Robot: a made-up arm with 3 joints. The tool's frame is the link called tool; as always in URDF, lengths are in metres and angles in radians. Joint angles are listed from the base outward.
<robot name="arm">
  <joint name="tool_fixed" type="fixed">
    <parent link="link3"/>
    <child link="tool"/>
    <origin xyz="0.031 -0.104 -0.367"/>
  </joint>
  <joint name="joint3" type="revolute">
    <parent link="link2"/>
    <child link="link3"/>
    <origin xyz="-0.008 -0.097 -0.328"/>
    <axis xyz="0 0 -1"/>
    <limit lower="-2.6" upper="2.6"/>
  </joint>
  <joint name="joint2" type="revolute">
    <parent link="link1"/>
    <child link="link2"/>
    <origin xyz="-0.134 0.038 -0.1"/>
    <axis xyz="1 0 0"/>
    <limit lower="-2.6" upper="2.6"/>
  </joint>
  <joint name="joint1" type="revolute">
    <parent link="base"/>
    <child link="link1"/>
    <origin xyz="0 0 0.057"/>
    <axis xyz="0 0 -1"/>
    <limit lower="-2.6" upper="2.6"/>
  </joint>
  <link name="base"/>
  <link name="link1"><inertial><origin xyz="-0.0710 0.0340 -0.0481"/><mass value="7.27"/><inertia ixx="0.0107" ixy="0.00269" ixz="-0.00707" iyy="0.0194" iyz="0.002" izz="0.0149"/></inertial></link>
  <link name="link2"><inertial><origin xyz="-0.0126 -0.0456 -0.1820"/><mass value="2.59"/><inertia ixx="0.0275" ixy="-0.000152" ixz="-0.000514" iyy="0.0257" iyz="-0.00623" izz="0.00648"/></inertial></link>
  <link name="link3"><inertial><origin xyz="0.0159 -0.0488 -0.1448"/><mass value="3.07"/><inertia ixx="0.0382" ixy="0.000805" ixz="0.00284" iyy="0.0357" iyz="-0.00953" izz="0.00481"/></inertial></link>
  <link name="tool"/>
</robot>
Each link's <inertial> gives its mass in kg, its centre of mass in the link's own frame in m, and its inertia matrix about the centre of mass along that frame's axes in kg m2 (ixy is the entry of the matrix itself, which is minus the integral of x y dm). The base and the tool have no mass. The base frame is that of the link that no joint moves.
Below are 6 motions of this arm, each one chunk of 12 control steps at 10 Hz.
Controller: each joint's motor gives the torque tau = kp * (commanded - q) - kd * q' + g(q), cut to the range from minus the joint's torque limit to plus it. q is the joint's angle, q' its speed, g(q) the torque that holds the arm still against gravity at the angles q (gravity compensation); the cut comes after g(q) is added. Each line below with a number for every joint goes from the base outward.
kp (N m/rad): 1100 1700 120
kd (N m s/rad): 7.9 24 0.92
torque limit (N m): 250 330 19
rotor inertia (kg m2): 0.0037 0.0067 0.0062
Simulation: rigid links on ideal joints. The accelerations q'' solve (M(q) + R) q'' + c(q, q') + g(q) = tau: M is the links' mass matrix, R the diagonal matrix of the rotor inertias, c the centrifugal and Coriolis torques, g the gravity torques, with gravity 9.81 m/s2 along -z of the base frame. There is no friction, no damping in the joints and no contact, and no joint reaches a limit. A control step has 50 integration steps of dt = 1/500 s. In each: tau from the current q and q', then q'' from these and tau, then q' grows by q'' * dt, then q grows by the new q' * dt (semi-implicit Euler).
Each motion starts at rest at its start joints. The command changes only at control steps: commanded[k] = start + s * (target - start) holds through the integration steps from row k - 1 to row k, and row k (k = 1, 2, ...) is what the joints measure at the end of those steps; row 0 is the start. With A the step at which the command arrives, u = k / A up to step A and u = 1 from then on. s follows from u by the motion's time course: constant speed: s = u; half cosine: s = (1 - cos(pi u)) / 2; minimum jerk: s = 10 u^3 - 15 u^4 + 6 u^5; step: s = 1 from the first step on.
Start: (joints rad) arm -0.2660 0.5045 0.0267
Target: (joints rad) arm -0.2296 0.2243 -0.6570
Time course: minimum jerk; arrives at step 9
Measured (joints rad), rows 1 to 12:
1: -0.2662 0.5006 0.0199
2: -0.2662 0.4795 -0.0202
3: -0.2633 0.4385 -0.1082
4: -0.2567 0.3834 -0.2359
5: -0.2488 0.3250 -0.3773
6: -0.2413 0.2743 -0.5051
7: -0.2351 0.2400 -0.5986
8: -0.2312 0.2252 -0.6464
9: -0.2297 0.2243 -0.6570
10: -0.2296 0.2244 -0.6571
11: -0.2296 0.2243 -0.6570
12: -0.2296 0.2243 -0.6570

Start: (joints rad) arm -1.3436 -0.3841 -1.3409
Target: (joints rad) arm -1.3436 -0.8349 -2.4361
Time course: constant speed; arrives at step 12
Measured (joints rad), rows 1 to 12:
1: -1.3485 -0.4286 -1.4226
2: -1.3491 -0.4643 -1.5157
3: -1.3491 -0.5012 -1.6083
4: -1.3494 -0.5388 -1.6995
5: -1.3489 -0.5760 -1.7916
6: -1.3483 -0.6134 -1.8836
7: -1.3476 -0.6510 -1.9757
8: -1.3468 -0.6886 -2.0679
9: -1.3460 -0.7263 -2.1601
10: -1.3452 -0.7640 -2.2523
11: -1.3445 -0.8018 -2.3444
12: -1.3440 -0.8396 -2.4365

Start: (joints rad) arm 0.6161 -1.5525 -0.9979
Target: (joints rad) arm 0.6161 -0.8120 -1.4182
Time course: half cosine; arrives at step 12
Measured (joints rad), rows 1 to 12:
1: 0.6154 -1.5367 -1.0091
2: 0.6152 -1.4938 -1.0382
3: 0.6155 -1.4299 -1.0790
4: 0.6158 -1.3494 -1.1284
5: 0.6164 -1.2574 -1.1833
6: 0.6171 -1.1603 -1.2396
7: 0.6177 -1.0649 -1.2935
8: 0.6183 -0.9775 -1.3414
9: 0.6184 -0.9040 -1.3802
10: 0.6180 -0.8494 -1.4075
11: 0.6169 -0.8173 -1.4216
12: 0.6153 -0.8099 -1.4214

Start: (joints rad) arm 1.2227 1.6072 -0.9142
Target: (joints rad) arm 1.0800 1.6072 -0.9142
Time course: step
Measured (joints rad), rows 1 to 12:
1: 0.9808 1.6063 -0.8867
2: 1.1489 1.6113 -0.9364
3: 1.0322 1.6046 -0.8982
4: 1.1130 1.6091 -0.9247
5: 1.0574 1.6061 -0.9070
6: 1.0954 1.6079 -0.9190
7: 1.0696 1.6068 -0.9110
8: 1.0870 1.6075 -0.9163
9: 1.0754 1.6070 -0.9128
10: 1.0830 1.6073 -0.9151
11: 1.0780 1.6071 -0.9136
12: 1.0813 1.6072 -0.9146

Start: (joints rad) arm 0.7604 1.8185 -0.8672
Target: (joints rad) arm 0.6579 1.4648 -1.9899
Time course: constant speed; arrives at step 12
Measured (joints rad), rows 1 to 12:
1: 0.7476 1.7839 -0.9533
2: 0.7417 1.7550 -1.0474
3: 0.7307 1.7259 -1.1415
4: 0.7232 1.6963 -1.2350
5: 0.7133 1.6668 -1.3289
6: 0.7051 1.6374 -1.4228
7: 0.6958 1.6079 -1.5169
8: 0.6872 1.5784 -1.6110
9: 0.6781 1.5488 -1.7053
10: 0.6694 1.5193 -1.7995
11: 0.6605 1.4897 -1.8939
12: 0.6518 1.4602 -1.9883

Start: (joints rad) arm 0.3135 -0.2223 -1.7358
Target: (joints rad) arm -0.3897 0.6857 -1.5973
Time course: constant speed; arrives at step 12
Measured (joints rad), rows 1 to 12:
1: 0.2603 -0.1312 -1.7459
2: 0.2005 -0.0579 -1.7338
3: 0.1417 0.0172 -1.7207
4: 0.0835 0.0936 -1.7099
5: 0.0251 0.1691 -1.6973
6: -0.0328 0.2448 -1.6841
7: -0.0895 0.3204 -1.6690
8: -0.1443 0.3957 -1.6515
9: -0.1975 0.4703 -1.6327
10: -0.2516 0.5445 -1.6153
11: -0.3113 0.6187 -1.6035
12: -0.3797 0.6943 -1.6000

